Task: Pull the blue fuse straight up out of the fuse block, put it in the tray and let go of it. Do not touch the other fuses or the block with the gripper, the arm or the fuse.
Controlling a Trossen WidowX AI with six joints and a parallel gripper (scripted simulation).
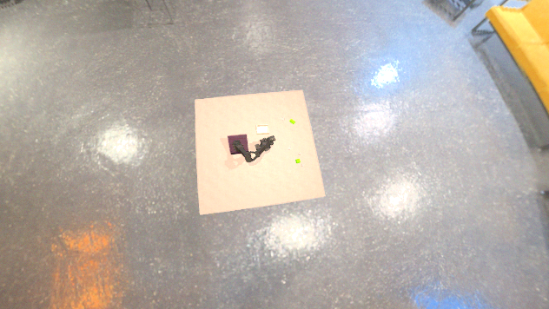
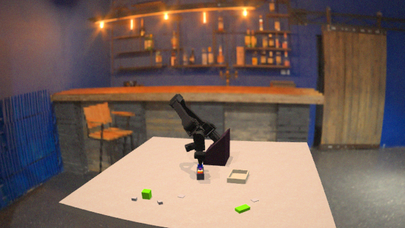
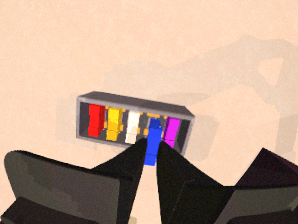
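Right now the beige tray is 1 cm ahead of my gripper tip, 22 cm to the left of it and 6 cm below it. Round my gripper tip: blue fuse (1 cm below).
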